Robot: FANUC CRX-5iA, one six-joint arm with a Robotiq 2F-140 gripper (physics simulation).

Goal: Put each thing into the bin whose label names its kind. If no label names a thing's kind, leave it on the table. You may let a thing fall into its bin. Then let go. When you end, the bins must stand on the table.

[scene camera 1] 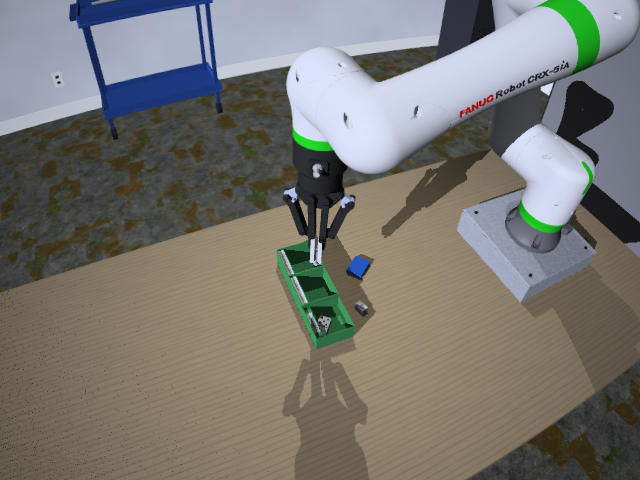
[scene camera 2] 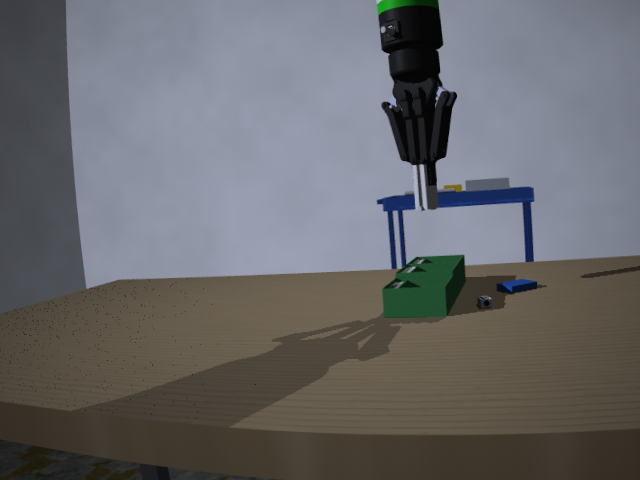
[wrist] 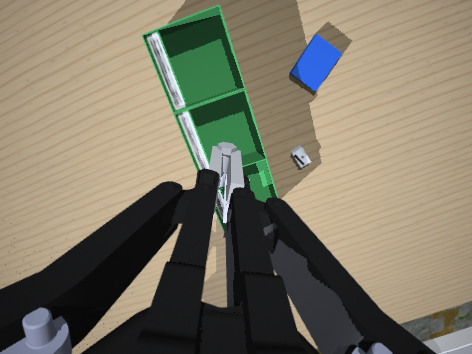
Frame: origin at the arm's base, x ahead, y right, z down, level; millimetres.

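Seen in the pictures: gripper, fingertip midpoint: (scene camera 1: 316, 258) (scene camera 2: 427, 208) (wrist: 223, 163); arm's base, origin of the base link: (scene camera 1: 531, 230).
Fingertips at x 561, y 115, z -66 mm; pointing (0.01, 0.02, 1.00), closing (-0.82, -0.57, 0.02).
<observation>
Offsets run from my fingertips to a thing's middle. "pt": to the spot under its first point. Level surfaces: height alone.
My gripper (scene camera 1: 315, 258) (scene camera 2: 425, 205) (wrist: 223, 163) is shut on a pale bolt, whose head {dx -8, dy +12, dz -4 mm} (wrist: 227, 146) shows between the fingertips in the wrist view. It is well above the row of three joined green bins {dx +4, dy +3, dz +111 mm} (scene camera 1: 334, 339) (scene camera 2: 413, 303) (wrist: 192, 37), and over the middle bin in the wrist view. White label strips {pt dx +38, dy +6, dz +92 mm} (scene camera 1: 298, 290) (wrist: 166, 70) line one side; their words are unreadable. A white piece with dark dots {dx +26, dy -81, dz +123 mm} (scene camera 1: 324, 323) lies in the near bin. A blue block {dx -131, dy +31, dz +129 mm} (scene camera 1: 358, 266) (scene camera 2: 517, 285) (wrist: 316, 62) and a small grey metal part {dx -76, dy -72, dz +128 mm} (scene camera 1: 361, 307) (scene camera 2: 484, 302) (wrist: 300, 157) lie on the table beside the bins.
The bins stand on the wooden table {dz +134 mm} (scene camera 1: 180, 330) (scene camera 2: 439, 377) (wrist: 400, 150). The arm's grey base block (scene camera 1: 488, 248) is at the right in scene camera 1. A blue cart (scene camera 1: 160, 93) (scene camera 2: 457, 198) stands beyond the table.
</observation>
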